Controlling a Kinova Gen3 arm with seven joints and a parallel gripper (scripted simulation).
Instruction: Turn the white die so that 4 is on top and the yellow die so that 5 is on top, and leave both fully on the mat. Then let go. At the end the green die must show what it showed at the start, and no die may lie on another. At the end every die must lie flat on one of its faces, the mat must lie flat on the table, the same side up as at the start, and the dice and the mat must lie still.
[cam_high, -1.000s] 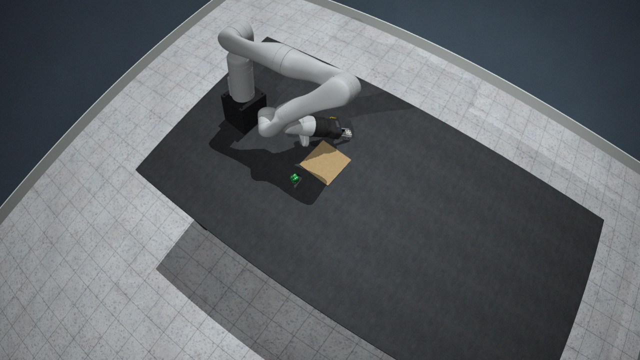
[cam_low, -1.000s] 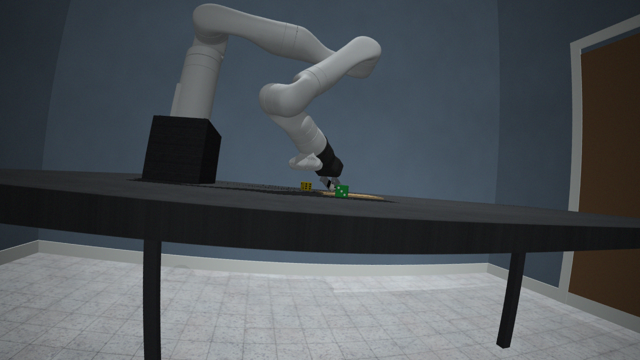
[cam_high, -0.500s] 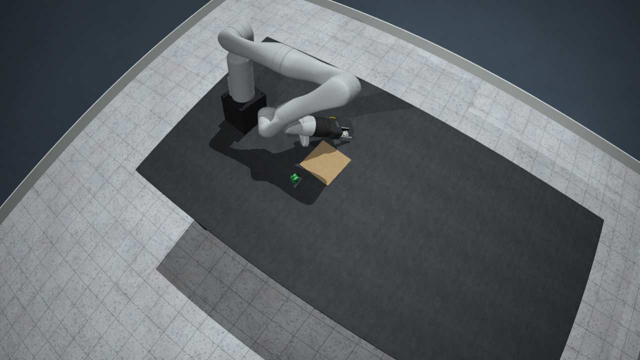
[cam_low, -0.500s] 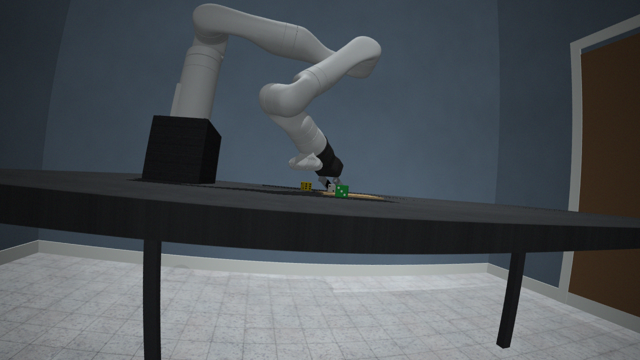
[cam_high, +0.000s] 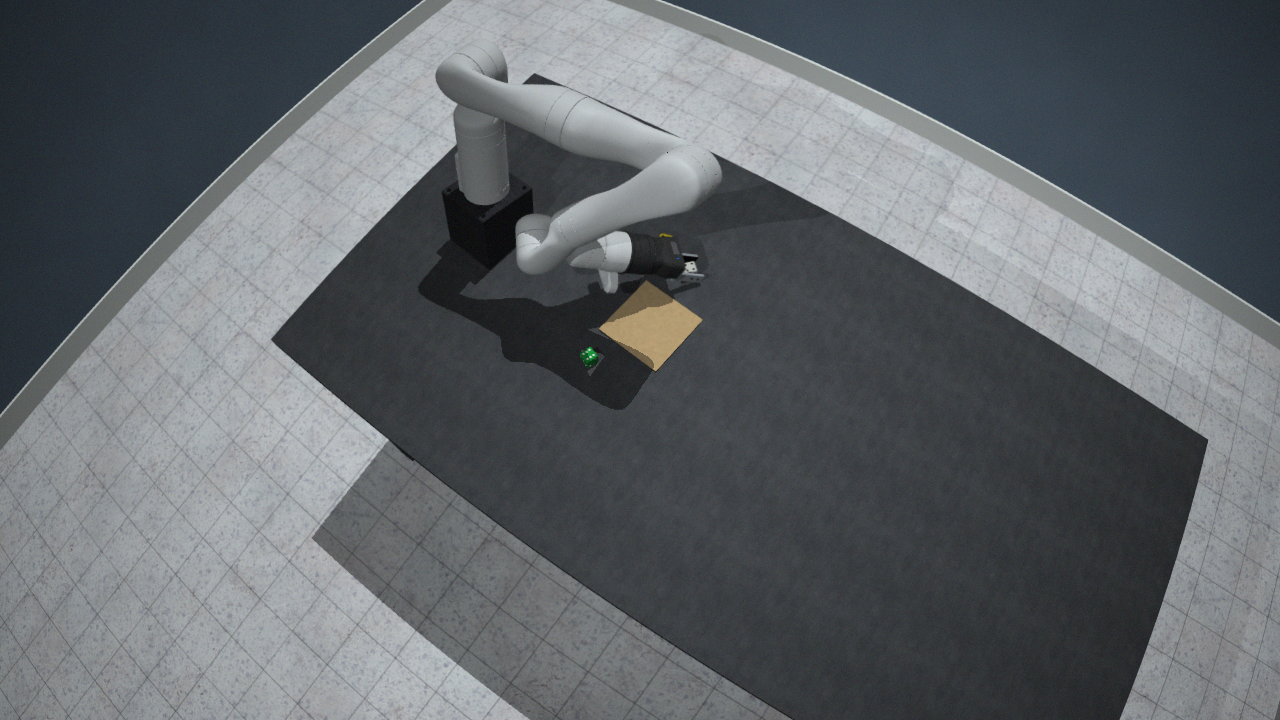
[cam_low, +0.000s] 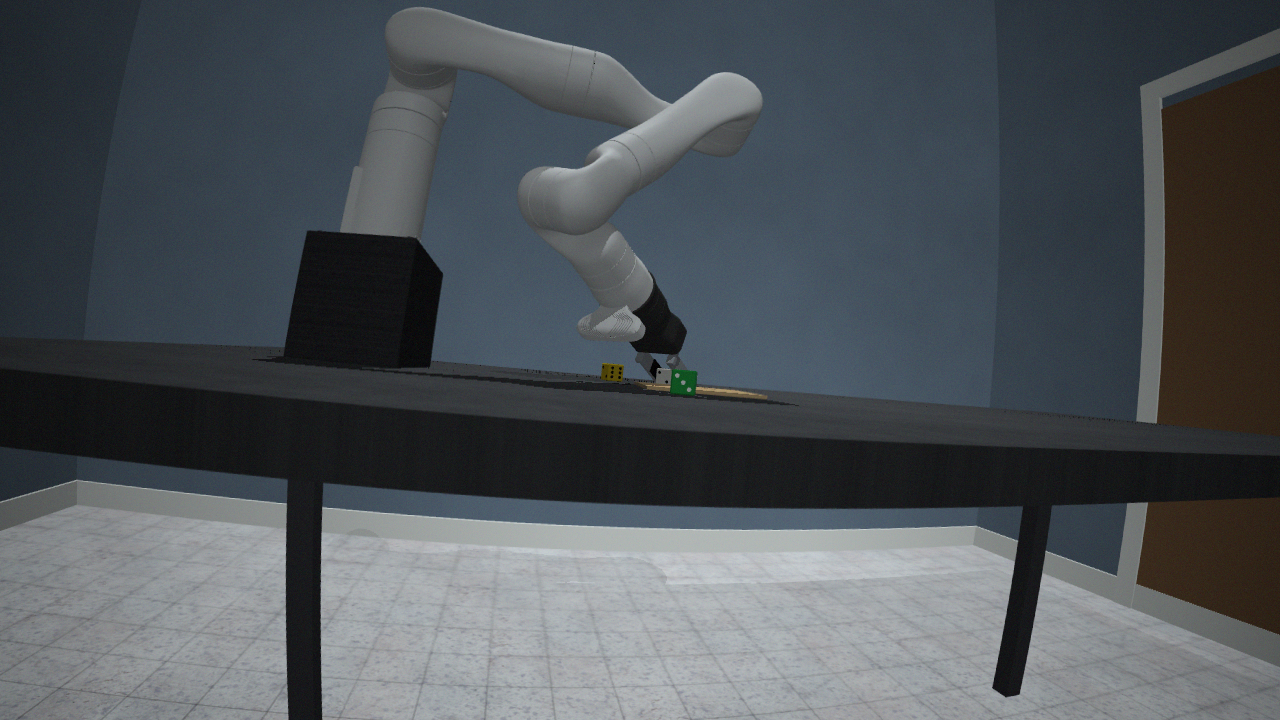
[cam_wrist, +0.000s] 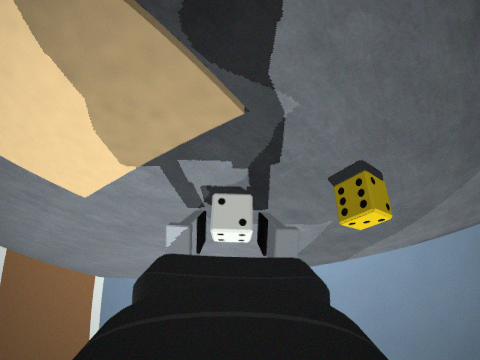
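The white die lies 1 cm below my hand. From my hand the other things lie so: green die (8 cm behind, 26 cm to the right, 1 cm below); then yellow die (8 cm behind, 4 cm to the left, 1 cm below); then tan mat (1 cm behind, 14 cm to the right, 2 cm below).
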